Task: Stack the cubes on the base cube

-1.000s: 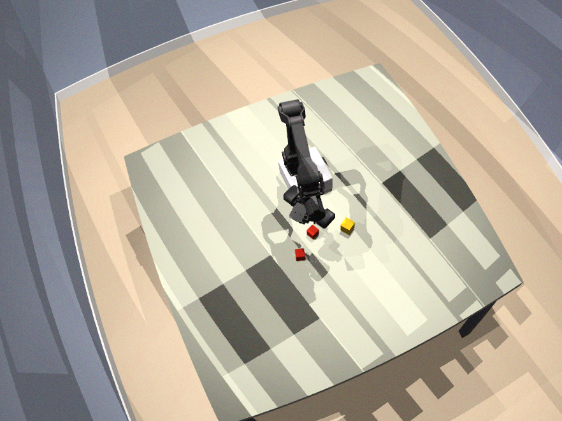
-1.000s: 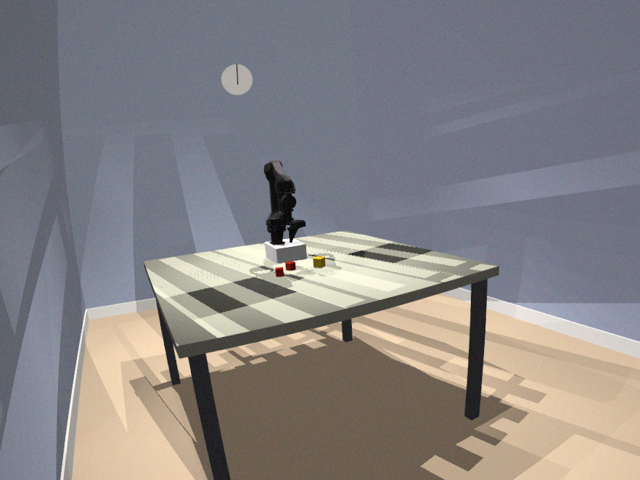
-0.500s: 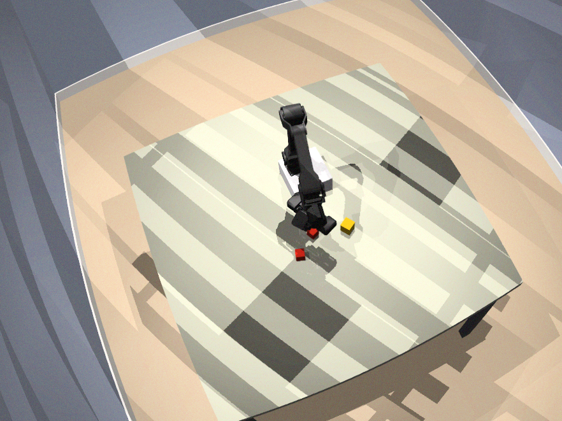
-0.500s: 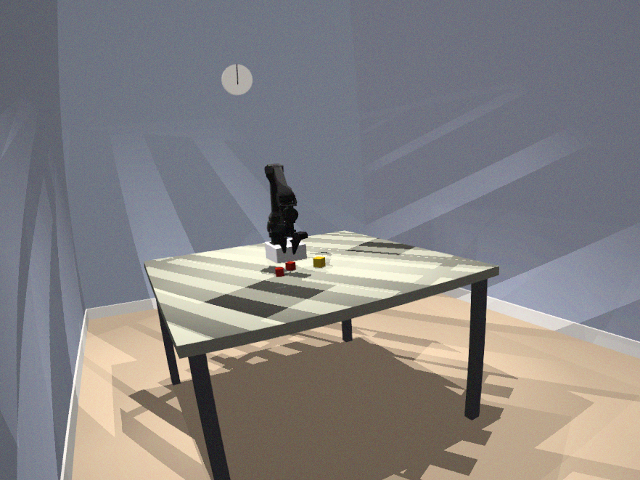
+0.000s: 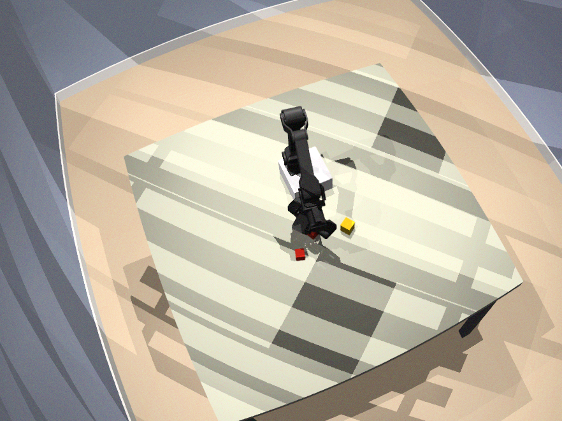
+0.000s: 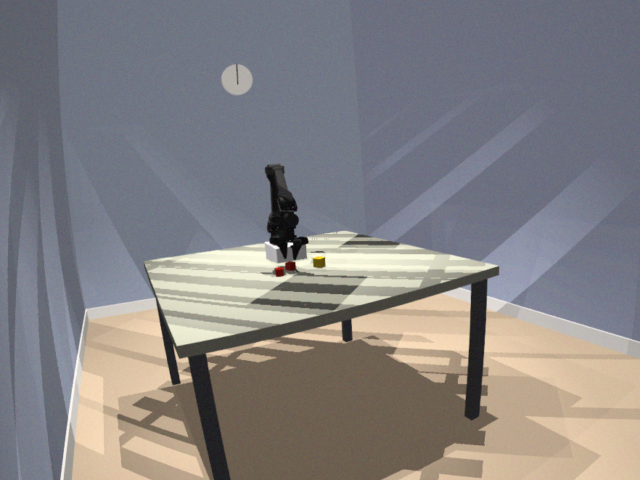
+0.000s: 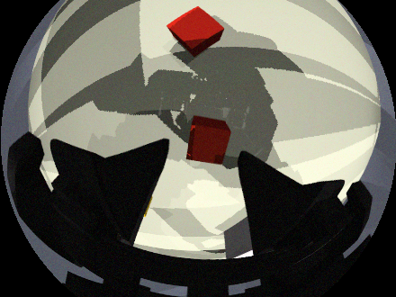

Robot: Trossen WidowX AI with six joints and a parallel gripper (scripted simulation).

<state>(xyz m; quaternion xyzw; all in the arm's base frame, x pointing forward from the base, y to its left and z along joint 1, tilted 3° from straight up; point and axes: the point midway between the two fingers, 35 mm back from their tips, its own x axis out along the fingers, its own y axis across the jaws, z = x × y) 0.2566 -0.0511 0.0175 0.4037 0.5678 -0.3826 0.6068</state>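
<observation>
The yellow cube lies 4 cm ahead of my gripper tip, 13 cm to the left of it and 3 cm below it.
</observation>
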